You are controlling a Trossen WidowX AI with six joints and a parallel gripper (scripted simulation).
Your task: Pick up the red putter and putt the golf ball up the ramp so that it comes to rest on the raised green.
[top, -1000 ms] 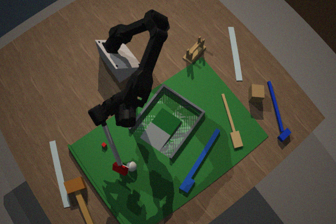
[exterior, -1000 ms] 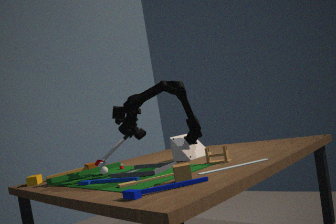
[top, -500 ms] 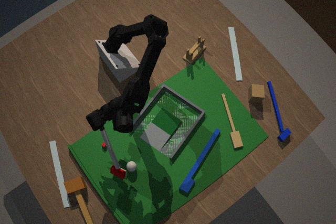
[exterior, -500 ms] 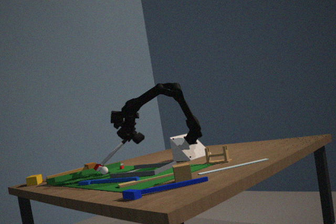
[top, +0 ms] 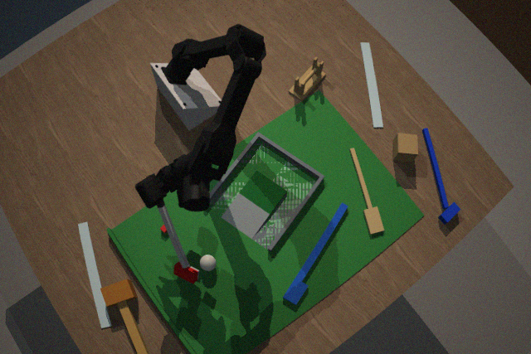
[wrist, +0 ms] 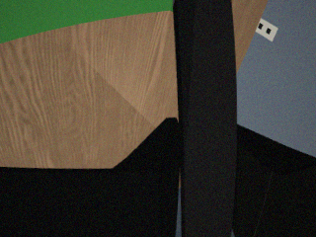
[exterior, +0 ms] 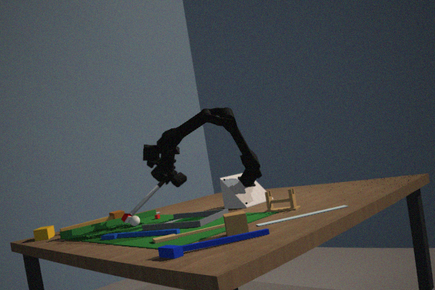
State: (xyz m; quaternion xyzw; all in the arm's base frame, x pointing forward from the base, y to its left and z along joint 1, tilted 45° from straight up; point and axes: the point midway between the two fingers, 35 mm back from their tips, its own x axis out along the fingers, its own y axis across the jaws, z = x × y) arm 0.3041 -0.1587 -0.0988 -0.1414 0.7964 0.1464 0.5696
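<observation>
My gripper tip is 60 mm short of the small red cube, 10 mm to the left of it and 140 mm above it. Also, from my gripper tip: tan cube 200 mm ahead, 680 mm to the left, 120 mm below; then white golf ball 200 mm ahead, 50 mm to the left, 120 mm below.
</observation>
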